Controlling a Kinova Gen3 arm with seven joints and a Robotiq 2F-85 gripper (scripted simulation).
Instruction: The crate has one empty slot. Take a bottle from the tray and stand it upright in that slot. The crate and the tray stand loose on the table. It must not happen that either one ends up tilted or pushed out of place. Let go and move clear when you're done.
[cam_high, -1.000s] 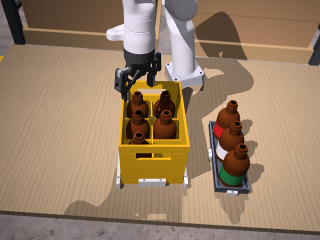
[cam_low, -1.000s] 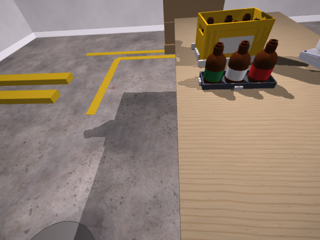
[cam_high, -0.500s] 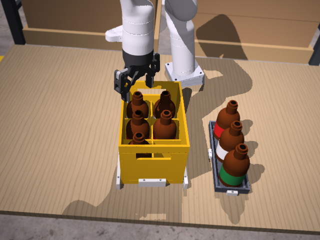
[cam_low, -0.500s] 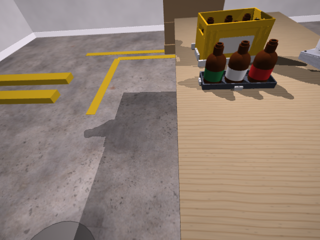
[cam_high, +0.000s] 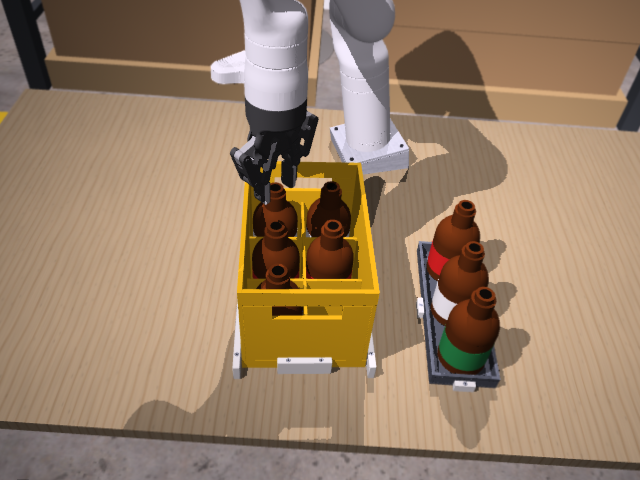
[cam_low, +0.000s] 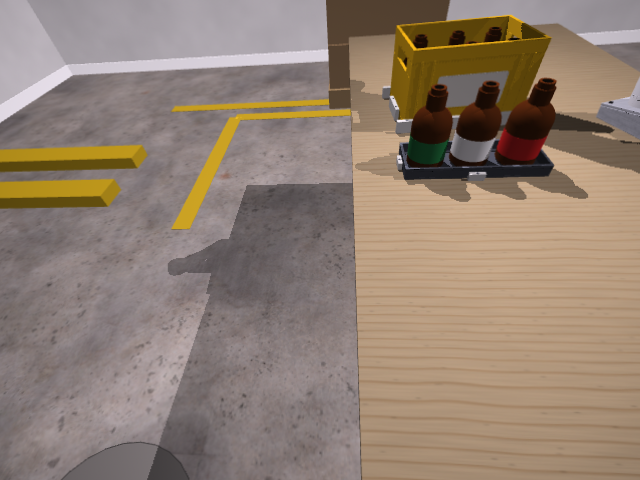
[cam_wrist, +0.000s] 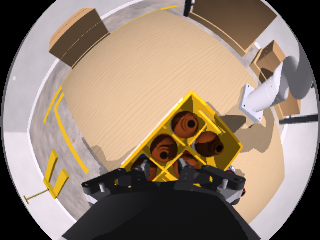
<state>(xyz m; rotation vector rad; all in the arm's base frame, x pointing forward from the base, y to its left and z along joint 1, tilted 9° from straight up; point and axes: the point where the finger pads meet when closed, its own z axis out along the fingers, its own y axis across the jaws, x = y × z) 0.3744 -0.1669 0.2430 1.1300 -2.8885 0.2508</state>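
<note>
Right now my hand is 28 cm to the right of the green-banded bottle, 16 cm above it and 14 cm short of it. The rest, counted from my hand: red-labelled bottle: 30 cm to the left, 16 cm below, 4 cm behind; then tray: 29 cm to the left, 23 cm below, 5 cm ahead; then yellow crate: 16 cm below, 4 cm to the left.
</note>
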